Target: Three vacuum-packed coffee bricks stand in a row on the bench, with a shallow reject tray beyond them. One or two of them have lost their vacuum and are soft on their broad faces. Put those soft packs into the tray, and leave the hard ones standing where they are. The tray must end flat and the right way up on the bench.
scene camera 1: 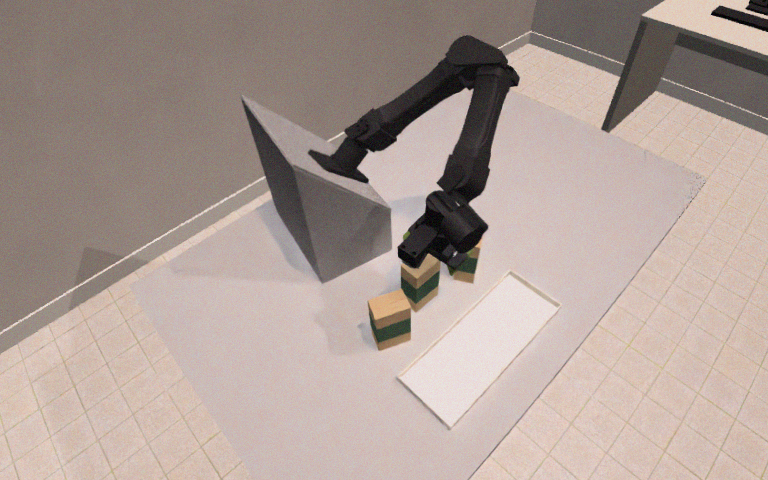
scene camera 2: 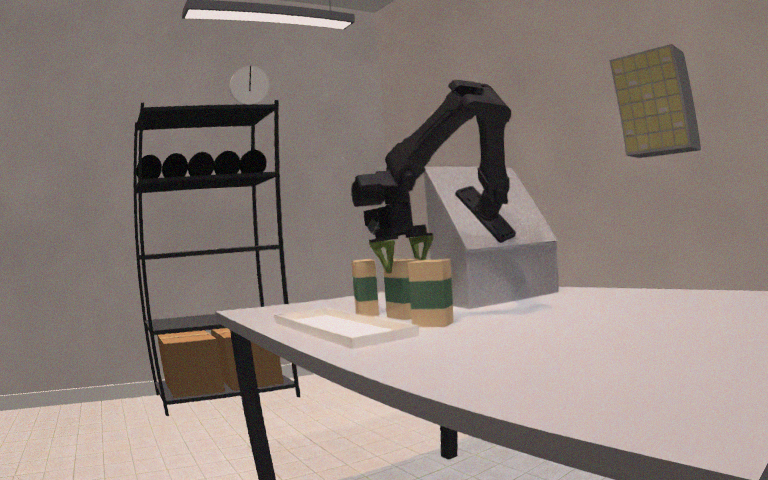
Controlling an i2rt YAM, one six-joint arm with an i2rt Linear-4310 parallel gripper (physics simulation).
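Pixels of known places: gripper, fingertip midpoint: (scene camera 1: 435,263) (scene camera 2: 405,270); arm's base at its link origin: (scene camera 1: 339,169) (scene camera 2: 485,214).
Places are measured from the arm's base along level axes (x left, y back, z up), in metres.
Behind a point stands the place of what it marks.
Three tan coffee bricks with green bands stand upright in a row: the near one (scene camera 1: 389,320) (scene camera 2: 431,293), the middle one (scene camera 1: 420,284) {x -0.036, y -0.307, z -0.129 m} (scene camera 2: 398,290) {x 0.011, y -0.306, z -0.166 m} and the far one (scene camera 1: 467,266) (scene camera 2: 365,288). Soft or hard faces cannot be told by sight. My gripper (scene camera 1: 430,254) {x 0.026, y -0.294, z -0.120 m} (scene camera 2: 404,264) {x 0.026, y -0.294, z -0.120 m} points down, open, at the top of the middle brick. In scene camera 2 one green fingertip overlaps that brick's upper left edge; the other finger's lower end may be hidden behind the near brick. The shallow white tray (scene camera 1: 481,348) {x -0.009, y -0.476, z -0.234 m} (scene camera 2: 355,342) {x 0.206, y -0.536, z -0.225 m} lies flat and right way up beside the row, empty.
A grey wedge-shaped block (scene camera 1: 356,243) {x -0.051, y -0.103, z -0.146 m} (scene camera 2: 509,271) {x 0.076, y 0.007, z -0.155 m} carries the arm's base (scene camera 1: 339,164) {x -0.010, y -0.018, z 0.030 m} (scene camera 2: 485,215) {x 0.028, y -0.026, z -0.004 m} and stands behind the row. The bench (scene camera 1: 283,384) {x -0.383, y -0.234, z -0.237 m} (scene camera 2: 594,362) {x 0.639, y -0.390, z -0.237 m} ends beyond the tray. A black shelf rack (scene camera 2: 278,209) stands in the background.
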